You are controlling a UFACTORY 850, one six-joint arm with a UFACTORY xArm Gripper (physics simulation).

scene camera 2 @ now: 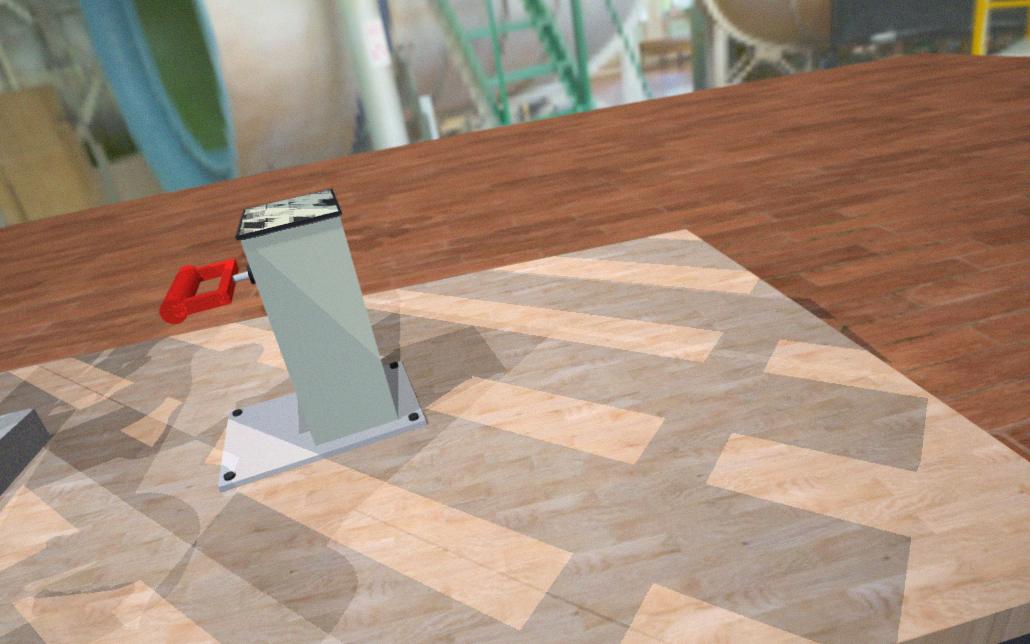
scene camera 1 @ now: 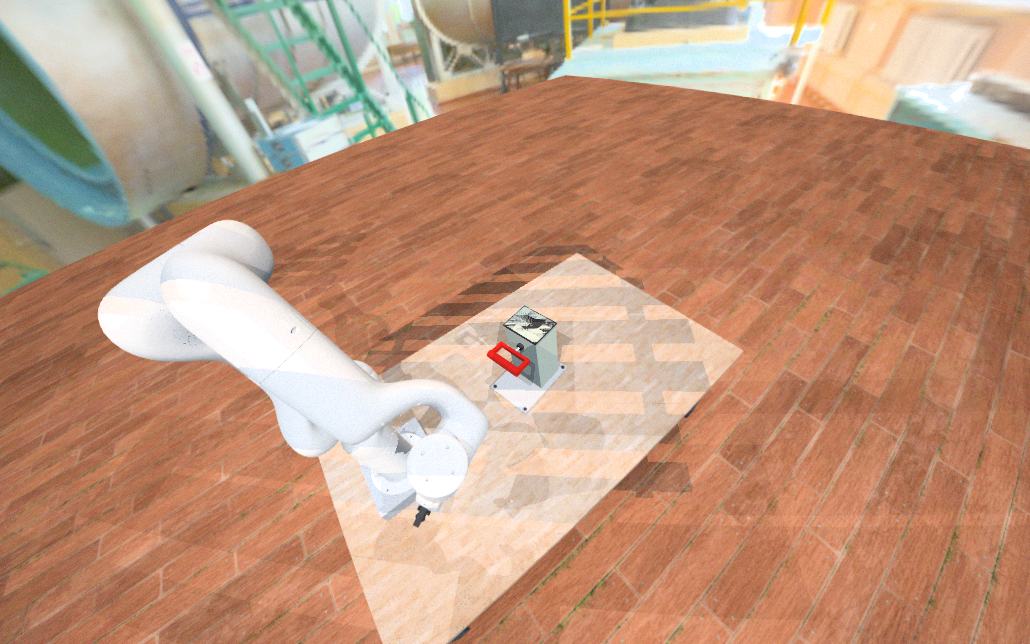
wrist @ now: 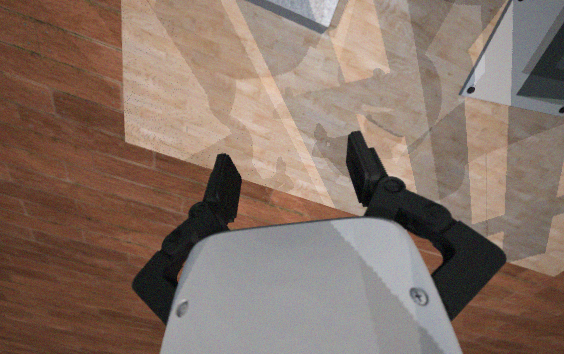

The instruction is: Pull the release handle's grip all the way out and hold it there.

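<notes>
The release handle's red grip is a rectangular loop on the side of a grey-green post. A short stretch of light rod shows between the grip and the black collar on the post. The post stands upright on a light base plate with dark bolts. My gripper is open and empty. It hangs near the arm's base, well apart from the grip, above the board's near left part. The red grip does not show in the wrist view.
A wooden board lies on the red-brown plank floor. The arm's metal base plate is on the board, to the left of the post. The arm's links reach over the board's left side.
</notes>
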